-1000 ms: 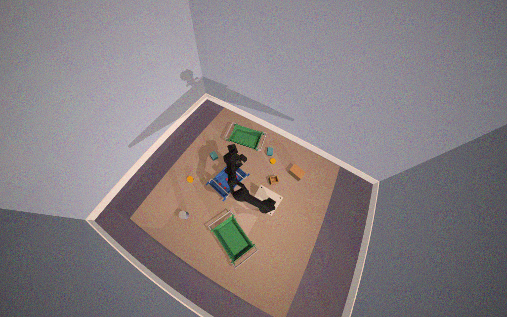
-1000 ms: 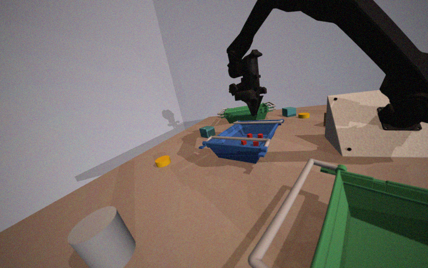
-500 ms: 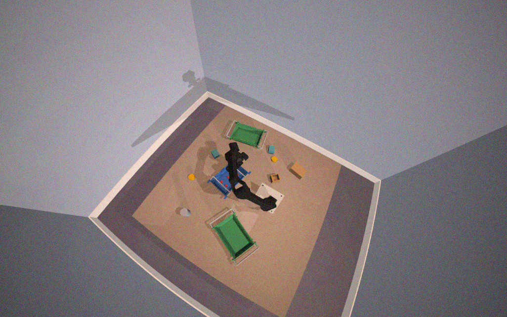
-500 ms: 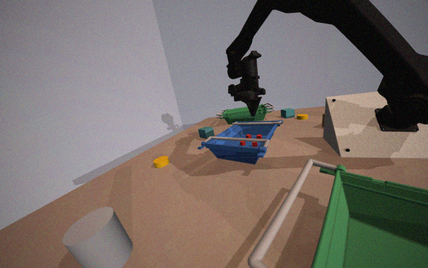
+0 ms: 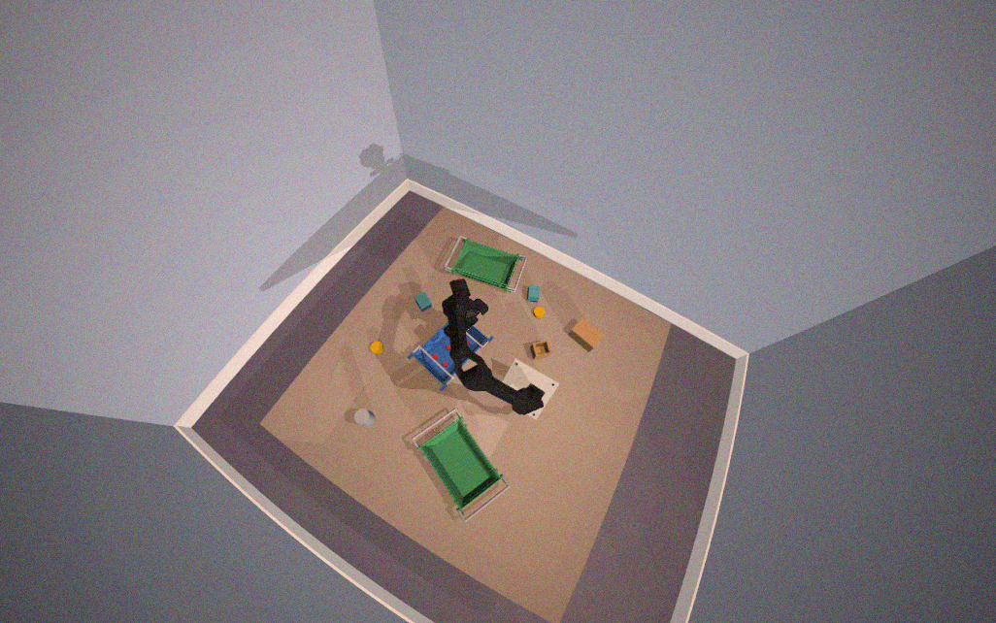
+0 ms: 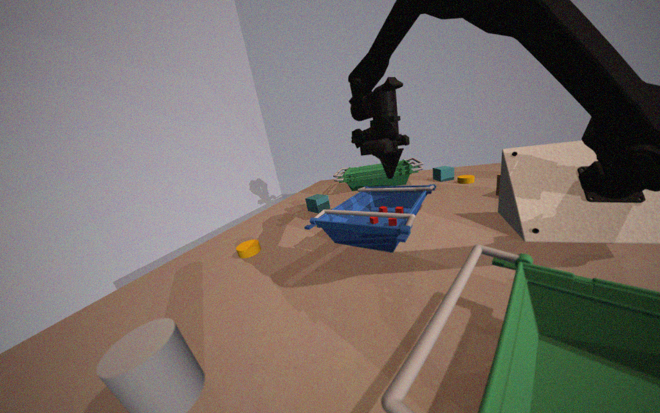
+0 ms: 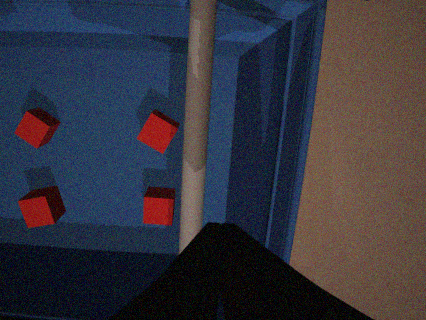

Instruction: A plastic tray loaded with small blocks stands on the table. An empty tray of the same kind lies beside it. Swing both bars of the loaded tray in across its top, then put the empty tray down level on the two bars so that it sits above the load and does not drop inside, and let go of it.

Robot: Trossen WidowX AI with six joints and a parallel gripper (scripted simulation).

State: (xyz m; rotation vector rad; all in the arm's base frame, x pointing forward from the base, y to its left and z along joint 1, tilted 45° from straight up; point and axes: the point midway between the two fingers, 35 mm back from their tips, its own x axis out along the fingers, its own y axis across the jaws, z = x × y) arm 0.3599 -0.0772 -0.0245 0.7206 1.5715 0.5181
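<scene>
The green tray is 270 mm behind my gripper tip, 420 mm to the left of it and 40 mm below it. Round my gripper tip: grey cylinder: 120 mm ahead, 500 mm to the left, 50 mm below; small brown box: 290 mm behind, 110 mm to the right, 70 mm below.
</scene>
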